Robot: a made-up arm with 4 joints.
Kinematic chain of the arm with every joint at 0, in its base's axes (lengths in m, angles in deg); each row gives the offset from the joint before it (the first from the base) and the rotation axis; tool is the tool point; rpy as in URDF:
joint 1: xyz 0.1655 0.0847 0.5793 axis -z
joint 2: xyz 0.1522 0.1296 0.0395 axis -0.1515 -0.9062 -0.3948
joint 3: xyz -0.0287 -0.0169 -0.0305 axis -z
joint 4: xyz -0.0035 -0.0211 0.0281 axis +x
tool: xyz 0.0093 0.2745 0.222 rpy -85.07 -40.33 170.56
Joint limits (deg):
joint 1: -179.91..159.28
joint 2: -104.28..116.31
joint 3: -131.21..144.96
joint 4: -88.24..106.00
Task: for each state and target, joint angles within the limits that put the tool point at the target. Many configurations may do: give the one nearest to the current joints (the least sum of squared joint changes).
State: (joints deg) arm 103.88 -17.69 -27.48 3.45
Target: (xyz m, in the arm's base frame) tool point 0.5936 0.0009 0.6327
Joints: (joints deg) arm 95.83 4.09 -16.95 -34.56
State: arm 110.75 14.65 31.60 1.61
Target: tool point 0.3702 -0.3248 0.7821
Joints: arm 109.45 -2.00 40.57 -10.20
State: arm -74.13 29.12 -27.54 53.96
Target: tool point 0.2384 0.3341 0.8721
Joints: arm -103.20 6.94 -29.35 98.06
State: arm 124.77 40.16 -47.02 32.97
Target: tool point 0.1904 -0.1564 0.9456
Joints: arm 148.87 -3.94 -21.58 27.90
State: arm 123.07 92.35 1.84 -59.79
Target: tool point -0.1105 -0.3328 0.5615
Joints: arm 143.13 69.92 21.23 -88.24
